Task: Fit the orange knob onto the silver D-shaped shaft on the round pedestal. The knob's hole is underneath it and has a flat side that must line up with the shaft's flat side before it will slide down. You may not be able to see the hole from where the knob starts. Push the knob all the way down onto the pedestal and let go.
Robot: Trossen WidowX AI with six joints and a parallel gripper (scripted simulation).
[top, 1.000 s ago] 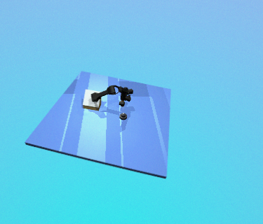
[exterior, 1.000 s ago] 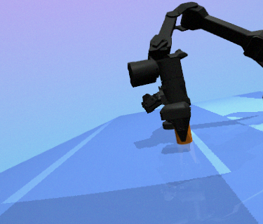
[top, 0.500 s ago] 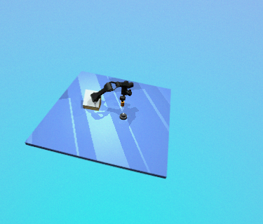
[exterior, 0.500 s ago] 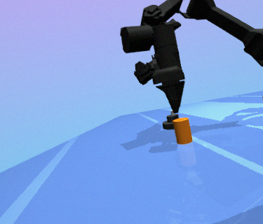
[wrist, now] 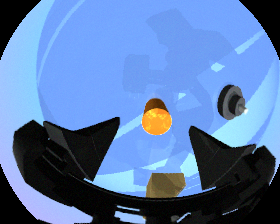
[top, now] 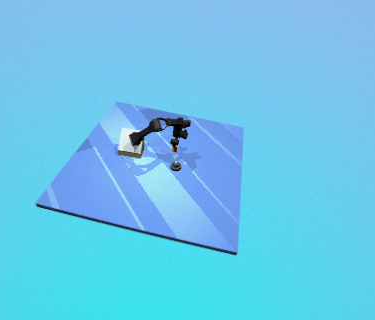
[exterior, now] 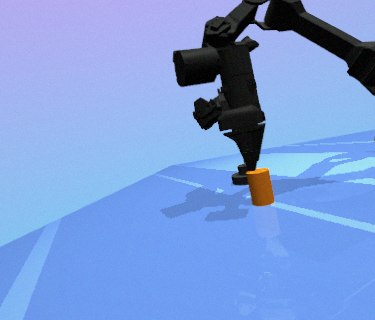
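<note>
The orange knob lies 3 cm below my gripper tip. Also, from my gripper tip: silver shaft (18 cm to the right, 6 cm ahead, 4 cm below).
</note>
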